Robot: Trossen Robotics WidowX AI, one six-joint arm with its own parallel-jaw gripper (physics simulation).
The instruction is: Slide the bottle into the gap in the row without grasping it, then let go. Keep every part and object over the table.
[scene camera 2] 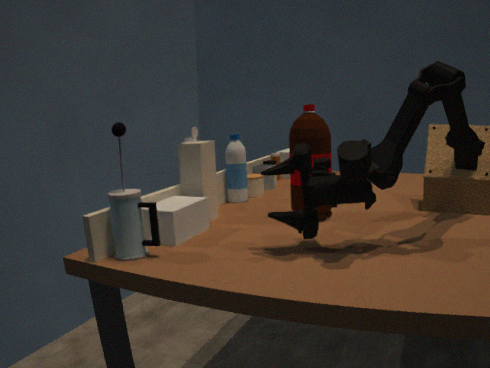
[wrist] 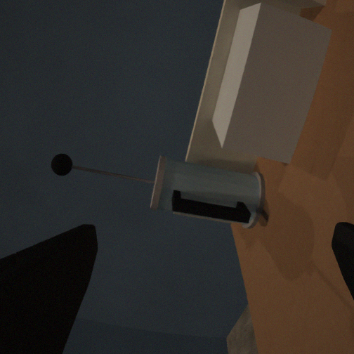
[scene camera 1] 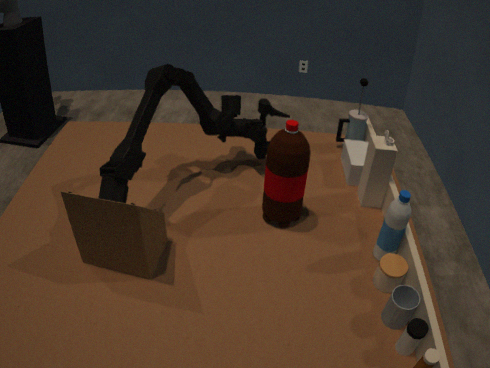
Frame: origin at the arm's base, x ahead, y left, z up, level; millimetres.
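Seen in the pictures: gripper, fingertip midpoint: [scene camera 2: 264, 194]; arm's base at its link origin: [scene camera 2: 466, 160] [scene camera 1: 111, 202].
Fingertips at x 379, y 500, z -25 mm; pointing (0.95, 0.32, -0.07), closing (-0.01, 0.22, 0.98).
Note:
Pixels of each thing's middle, then the offset from my fingertips to it. Level surfaces: height alone.
- large brown bottle at the middle of its body: [scene camera 1: 286, 172] [scene camera 2: 310, 161] dy -278, dx +22, dz +30 mm
- table at its surface level: dz -120 mm
- tall cream carton at the middle of its body: [scene camera 2: 198, 173] [scene camera 1: 377, 166] dy -140, dx +290, dz +8 mm
- blue-capped bottle at the middle of its body: [scene camera 1: 394, 226] [scene camera 2: 236, 168] dy -375, dx +328, dz -12 mm
- handled mug at the middle of its body: [scene camera 2: 130, 190] [scene camera 1: 354, 113] dy +161, dx +225, dz +22 mm
- white box at the middle of its body: [scene camera 2: 175, 219] [scene camera 1: 359, 162] dy +2, dx +254, dz -80 mm
- orange-lidded jar at the middle of its body: [scene camera 1: 390, 273] [scene camera 2: 252, 185] dy -474, dx +335, dz -86 mm
- grey cup at the middle of its body: [scene camera 1: 400, 307] [scene camera 2: 264, 177] dy -590, dx +356, dz -77 mm
- black-capped jar at the middle of its body: [scene camera 1: 411, 337] [scene camera 2: 270, 172] dy -678, dx +381, dz -75 mm
A large brown bottle [scene camera 1: 285, 182] [scene camera 2: 311, 134] with a red label and red cap stands upright on the table [scene camera 1: 240, 300] [scene camera 2: 240, 270], out from the row. My gripper [scene camera 2: 266, 194] [wrist: 220, 238] is open and empty, low over the table beside the bottle, on the side nearer scene camera 2. Its fingers are one above the other and point toward the row; the bottle hides the lower finger in scene camera 1. The row has a tall cream carton [scene camera 1: 377, 172] [scene camera 2: 197, 170] and a blue-capped bottle [scene camera 1: 394, 227] [scene camera 2: 236, 175], with a space between them. The brown bottle does not show in the wrist view.
A handled mug [scene camera 1: 356, 126] [scene camera 2: 127, 225] [wrist: 212, 187] with a thin rod and a white box [scene camera 1: 354, 162] [scene camera 2: 182, 220] [wrist: 280, 80] stand at the row's end. An orange-lidded jar [scene camera 1: 390, 275], a grey cup [scene camera 1: 399, 310] and a black-capped jar [scene camera 1: 411, 337] continue it. A wooden block [scene camera 1: 115, 235] stands near the arm's base.

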